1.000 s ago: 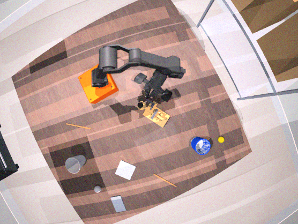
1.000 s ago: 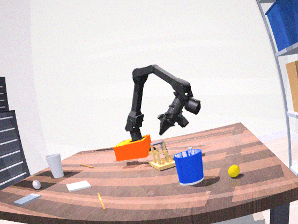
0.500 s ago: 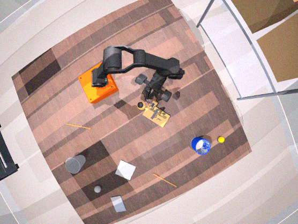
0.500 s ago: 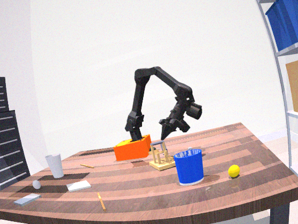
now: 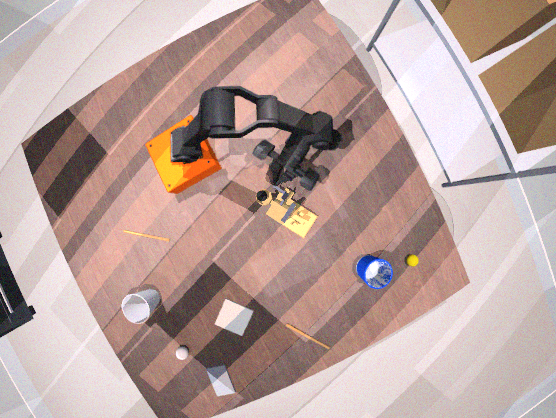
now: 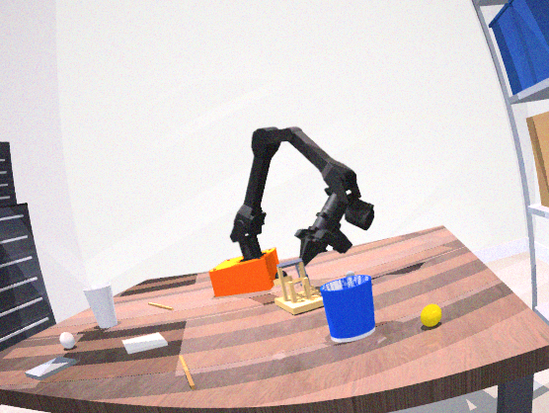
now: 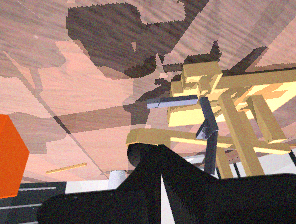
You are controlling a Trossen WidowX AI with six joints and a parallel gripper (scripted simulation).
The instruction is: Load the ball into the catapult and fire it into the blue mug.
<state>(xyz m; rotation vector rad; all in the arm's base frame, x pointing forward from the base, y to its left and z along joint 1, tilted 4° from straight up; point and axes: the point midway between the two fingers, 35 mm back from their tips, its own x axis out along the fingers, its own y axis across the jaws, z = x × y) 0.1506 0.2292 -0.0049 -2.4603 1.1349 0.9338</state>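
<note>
The dark ball lies 5 cm to the right of my gripper tip, 2 cm ahead of it and 1 cm below it. Round my gripper tip: white flat block: 38 cm ahead, 25 cm to the right, 7 cm below; then grey ball: 10 cm behind, 9 cm to the left, 6 cm below; then blue mug: 34 cm ahead, 22 cm to the left, 4 cm below.
</note>
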